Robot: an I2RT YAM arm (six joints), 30 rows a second.
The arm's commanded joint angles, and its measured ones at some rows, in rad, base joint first. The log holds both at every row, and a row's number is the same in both.
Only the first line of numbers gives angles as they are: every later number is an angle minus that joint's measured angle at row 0.
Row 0, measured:
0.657, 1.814, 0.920, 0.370, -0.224, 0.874
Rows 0 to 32, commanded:
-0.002, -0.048, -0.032, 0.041, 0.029, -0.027
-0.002, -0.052, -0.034, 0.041, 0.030, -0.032
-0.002, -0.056, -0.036, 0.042, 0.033, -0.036
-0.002, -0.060, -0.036, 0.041, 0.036, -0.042
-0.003, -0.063, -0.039, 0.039, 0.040, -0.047
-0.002, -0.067, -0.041, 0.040, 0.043, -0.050
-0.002, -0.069, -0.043, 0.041, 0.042, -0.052
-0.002, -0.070, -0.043, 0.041, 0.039, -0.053
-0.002, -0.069, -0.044, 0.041, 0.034, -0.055
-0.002, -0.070, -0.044, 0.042, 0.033, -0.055
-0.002, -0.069, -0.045, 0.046, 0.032, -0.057
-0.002, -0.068, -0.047, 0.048, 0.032, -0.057
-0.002, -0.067, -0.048, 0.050, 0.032, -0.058
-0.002, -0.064, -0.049, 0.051, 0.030, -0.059
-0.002, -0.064, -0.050, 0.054, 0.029, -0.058
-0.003, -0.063, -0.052, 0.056, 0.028, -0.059
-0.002, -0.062, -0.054, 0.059, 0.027, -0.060
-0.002, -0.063, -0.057, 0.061, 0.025, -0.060
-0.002, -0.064, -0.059, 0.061, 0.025, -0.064
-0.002, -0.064, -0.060, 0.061, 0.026, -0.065
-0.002, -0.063, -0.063, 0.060, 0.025, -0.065
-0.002, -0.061, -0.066, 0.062, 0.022, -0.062
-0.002, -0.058, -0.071, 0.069, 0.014, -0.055
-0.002, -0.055, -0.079, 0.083, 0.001, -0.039
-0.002, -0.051, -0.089, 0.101, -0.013, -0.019
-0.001, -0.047, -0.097, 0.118, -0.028, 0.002
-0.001, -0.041, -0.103, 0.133, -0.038, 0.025
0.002, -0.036, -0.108, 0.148, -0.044, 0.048
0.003, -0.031, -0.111, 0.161, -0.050, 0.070
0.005, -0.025, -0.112, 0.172, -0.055, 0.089
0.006, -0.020, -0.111, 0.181, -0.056, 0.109
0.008, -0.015, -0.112, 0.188, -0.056, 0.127
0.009, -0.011, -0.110, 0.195, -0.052, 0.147
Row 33, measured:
0.002, -0.033, -0.105, 0.114, -0.043, 0.052
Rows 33 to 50, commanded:
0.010, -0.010, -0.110, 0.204, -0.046, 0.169
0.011, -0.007, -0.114, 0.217, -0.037, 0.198
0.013, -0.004, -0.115, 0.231, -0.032, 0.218
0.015, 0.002, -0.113, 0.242, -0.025, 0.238
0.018, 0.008, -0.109, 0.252, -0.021, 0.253
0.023, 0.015, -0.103, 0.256, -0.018, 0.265
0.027, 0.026, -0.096, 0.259, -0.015, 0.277
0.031, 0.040, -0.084, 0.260, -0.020, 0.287
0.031, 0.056, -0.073, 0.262, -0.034, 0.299
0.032, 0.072, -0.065, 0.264, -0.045, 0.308
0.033, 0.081, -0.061, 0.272, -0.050, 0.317
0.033, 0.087, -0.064, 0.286, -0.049, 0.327
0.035, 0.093, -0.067, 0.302, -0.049, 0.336
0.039, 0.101, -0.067, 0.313, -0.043, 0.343
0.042, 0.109, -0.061, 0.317, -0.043, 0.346
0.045, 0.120, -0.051, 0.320, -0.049, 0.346
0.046, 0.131, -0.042, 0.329, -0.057, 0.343
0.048, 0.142, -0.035, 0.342, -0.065, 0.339
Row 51, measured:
0.037, 0.103, -0.079, 0.263, -0.056, 0.314
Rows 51 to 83, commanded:
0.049, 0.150, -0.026, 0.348, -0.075, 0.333
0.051, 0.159, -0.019, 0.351, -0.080, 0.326
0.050, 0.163, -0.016, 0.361, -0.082, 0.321
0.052, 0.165, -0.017, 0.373, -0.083, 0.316
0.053, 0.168, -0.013, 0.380, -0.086, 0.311
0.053, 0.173, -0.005, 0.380, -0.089, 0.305
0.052, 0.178, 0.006, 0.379, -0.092, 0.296
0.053, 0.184, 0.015, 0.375, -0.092, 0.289
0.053, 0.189, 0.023, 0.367, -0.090, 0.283
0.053, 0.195, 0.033, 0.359, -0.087, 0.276
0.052, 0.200, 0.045, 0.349, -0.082, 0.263
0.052, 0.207, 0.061, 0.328, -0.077, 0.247
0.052, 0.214, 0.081, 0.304, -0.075, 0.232
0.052, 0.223, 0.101, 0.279, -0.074, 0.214
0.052, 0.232, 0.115, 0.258, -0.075, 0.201
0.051, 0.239, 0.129, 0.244, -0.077, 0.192
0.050, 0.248, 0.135, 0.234, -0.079, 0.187
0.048, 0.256, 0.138, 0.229, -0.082, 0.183
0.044, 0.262, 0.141, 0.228, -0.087, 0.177
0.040, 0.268, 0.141, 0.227, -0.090, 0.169
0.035, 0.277, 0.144, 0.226, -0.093, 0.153
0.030, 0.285, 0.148, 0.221, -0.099, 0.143
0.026, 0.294, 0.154, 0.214, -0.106, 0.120
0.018, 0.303, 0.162, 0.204, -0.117, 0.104
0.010, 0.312, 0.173, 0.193, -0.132, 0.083
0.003, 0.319, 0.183, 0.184, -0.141, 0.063
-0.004, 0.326, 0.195, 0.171, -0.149, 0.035
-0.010, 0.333, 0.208, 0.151, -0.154, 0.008
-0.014, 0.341, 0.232, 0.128, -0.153, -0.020
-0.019, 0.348, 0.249, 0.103, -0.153, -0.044
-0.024, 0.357, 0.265, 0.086, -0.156, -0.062
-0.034, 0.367, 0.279, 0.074, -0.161, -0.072
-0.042, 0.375, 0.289, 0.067, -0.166, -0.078
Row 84, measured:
-0.012, 0.321, 0.243, 0.190, -0.166, 0.026
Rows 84 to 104, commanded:
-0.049, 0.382, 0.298, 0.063, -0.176, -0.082
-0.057, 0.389, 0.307, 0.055, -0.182, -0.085
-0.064, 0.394, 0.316, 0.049, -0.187, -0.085
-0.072, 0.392, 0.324, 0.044, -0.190, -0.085
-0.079, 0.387, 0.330, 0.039, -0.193, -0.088
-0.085, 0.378, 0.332, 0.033, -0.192, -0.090
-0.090, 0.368, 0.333, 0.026, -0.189, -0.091
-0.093, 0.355, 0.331, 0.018, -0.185, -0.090
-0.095, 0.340, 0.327, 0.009, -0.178, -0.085
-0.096, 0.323, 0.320, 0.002, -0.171, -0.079
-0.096, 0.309, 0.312, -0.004, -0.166, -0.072
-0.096, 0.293, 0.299, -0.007, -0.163, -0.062
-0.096, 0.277, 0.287, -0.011, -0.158, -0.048
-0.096, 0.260, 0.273, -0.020, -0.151, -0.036
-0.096, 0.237, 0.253, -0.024, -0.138, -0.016
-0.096, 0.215, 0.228, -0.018, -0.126, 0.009
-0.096, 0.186, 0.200, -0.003, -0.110, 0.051
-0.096, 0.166, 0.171, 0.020, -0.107, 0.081
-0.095, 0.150, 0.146, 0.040, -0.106, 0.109
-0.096, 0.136, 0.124, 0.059, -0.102, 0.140
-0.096, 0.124, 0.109, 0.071, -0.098, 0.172
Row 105, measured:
-0.090, 0.198, 0.170, 0.032, -0.146, 0.041
